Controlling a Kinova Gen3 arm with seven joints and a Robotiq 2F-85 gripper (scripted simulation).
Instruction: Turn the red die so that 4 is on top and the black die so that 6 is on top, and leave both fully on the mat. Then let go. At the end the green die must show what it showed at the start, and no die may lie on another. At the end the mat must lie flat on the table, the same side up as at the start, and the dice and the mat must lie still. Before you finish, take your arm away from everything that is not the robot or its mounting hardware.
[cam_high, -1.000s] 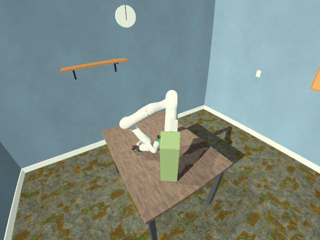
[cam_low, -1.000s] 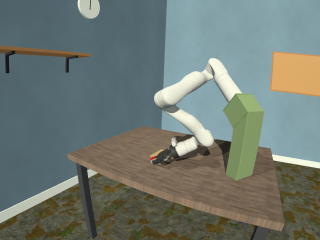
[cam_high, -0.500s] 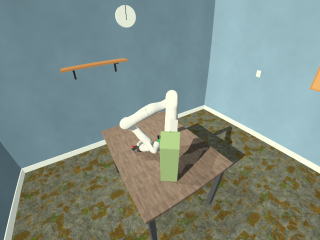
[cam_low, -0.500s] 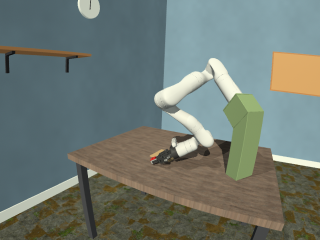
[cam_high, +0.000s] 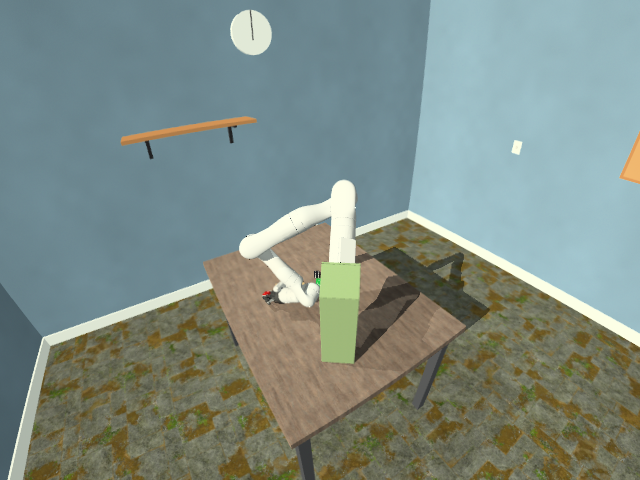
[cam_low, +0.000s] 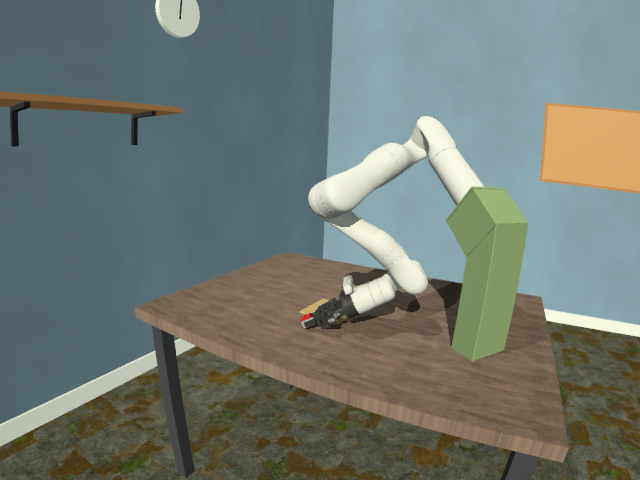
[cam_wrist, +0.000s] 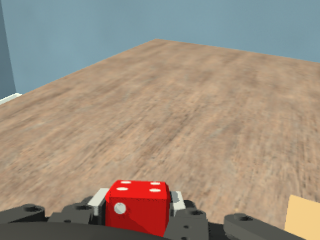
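My hand is right at the red die. From my hand the other things lie so: black die: 20 mm ahead, 300 mm to the right, 10 mm below; then tan mat: 140 mm to the right, 20 mm below; then green die: 50 mm behind, 270 mm to the right, 10 mm below.
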